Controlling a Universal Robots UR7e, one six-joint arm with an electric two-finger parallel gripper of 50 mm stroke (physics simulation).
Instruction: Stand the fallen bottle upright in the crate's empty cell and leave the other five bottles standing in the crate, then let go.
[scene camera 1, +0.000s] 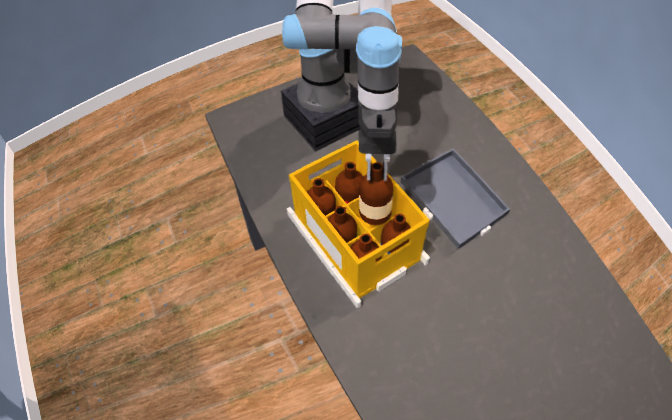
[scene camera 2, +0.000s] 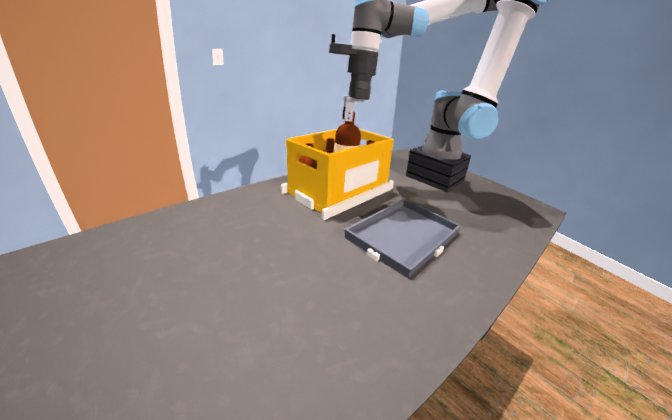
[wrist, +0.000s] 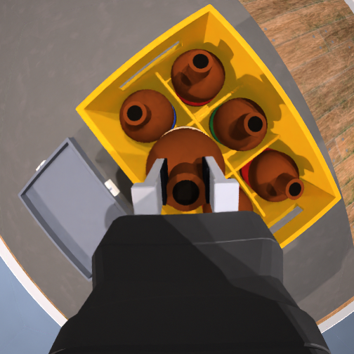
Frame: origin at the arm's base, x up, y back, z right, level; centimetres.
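Where they show: gripper, fingertip midpoint: (scene camera 1: 376, 176) (scene camera 2: 346, 120); arm's base, origin of the base link: (scene camera 1: 323, 94) (scene camera 2: 441, 152).
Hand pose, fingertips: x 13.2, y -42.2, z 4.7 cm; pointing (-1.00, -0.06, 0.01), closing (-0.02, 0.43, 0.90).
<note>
Things, the pixels of their centre, and the offset from my fingertips. "pt": a spot on its surface instead.
- brown bottle with a cream label, body centre: (scene camera 1: 376, 190) (scene camera 2: 347, 138) dx -5.4, dy +0.5, dz -0.3 cm
- yellow crate, body centre: (scene camera 1: 357, 219) (scene camera 2: 340, 165) dx -15.2, dy +1.3, dz +3.7 cm
- corner bottle, body centre: (scene camera 1: 396, 237) dx -15.4, dy -6.8, dz -2.6 cm
- end bottle, body centre: (scene camera 1: 350, 186) dx -15.4, dy +10.7, dz +1.3 cm
- shallow grey tray, surface spot: (scene camera 2: 400, 237) (scene camera 1: 461, 203) pt dx -23.4, dy -0.4, dz -26.0 cm
The brown bottle with a cream label (scene camera 1: 376, 192) (scene camera 2: 347, 134) (wrist: 182, 150) hangs upright in my gripper (scene camera 1: 377, 172) (scene camera 2: 349, 117) (wrist: 184, 171), which is shut on its neck. It is at the middle cell on the tray side of the yellow crate (scene camera 1: 405, 269) (scene camera 2: 307, 185) (wrist: 107, 112). Its lower part is below the rim, but it sits higher than the others; its base is hidden in scene camera 2. The other five bottles stand in their cells, including a corner bottle (scene camera 1: 396, 231) (wrist: 146, 116) and an end bottle (scene camera 1: 348, 184) partly hidden in the wrist view.
A shallow grey tray (scene camera 1: 462, 200) (scene camera 2: 400, 237) (wrist: 65, 200) lies beside the crate, with no bottle in it. White stops (scene camera 1: 391, 279) (scene camera 2: 305, 200) line the crate's foot. The thin yellow dividers (wrist: 167, 87) run close around the held bottle. The robot's dark base (scene camera 1: 320, 122) (scene camera 2: 437, 167) stands behind the crate.
</note>
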